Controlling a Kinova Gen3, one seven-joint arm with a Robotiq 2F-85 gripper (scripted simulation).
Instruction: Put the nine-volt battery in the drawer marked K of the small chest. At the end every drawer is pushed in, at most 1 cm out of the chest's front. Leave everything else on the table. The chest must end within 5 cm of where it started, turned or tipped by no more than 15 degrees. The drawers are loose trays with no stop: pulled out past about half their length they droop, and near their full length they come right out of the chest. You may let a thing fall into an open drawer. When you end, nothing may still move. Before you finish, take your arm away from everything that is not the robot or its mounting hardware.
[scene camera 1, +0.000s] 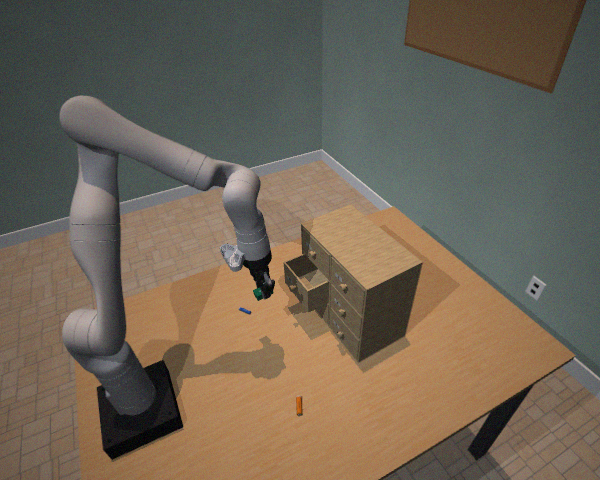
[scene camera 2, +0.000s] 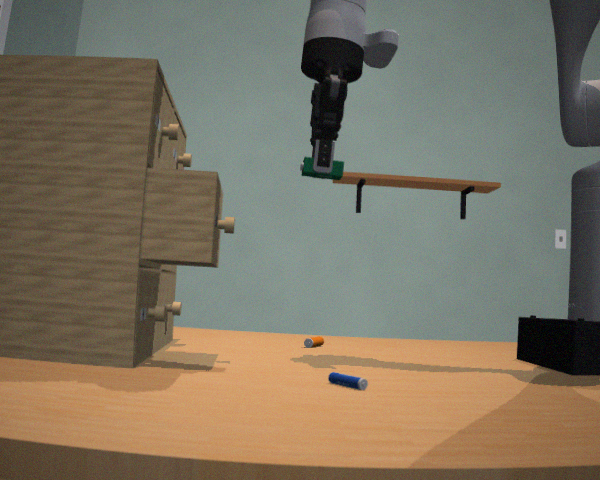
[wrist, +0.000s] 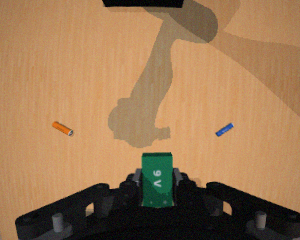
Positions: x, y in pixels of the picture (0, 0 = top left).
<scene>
My gripper shows in scene camera 1 (264, 293), in scene camera 2 and in the wrist view. One and the same spot on my gripper: (wrist: 192, 210) is (scene camera 2: 345, 99).
</scene>
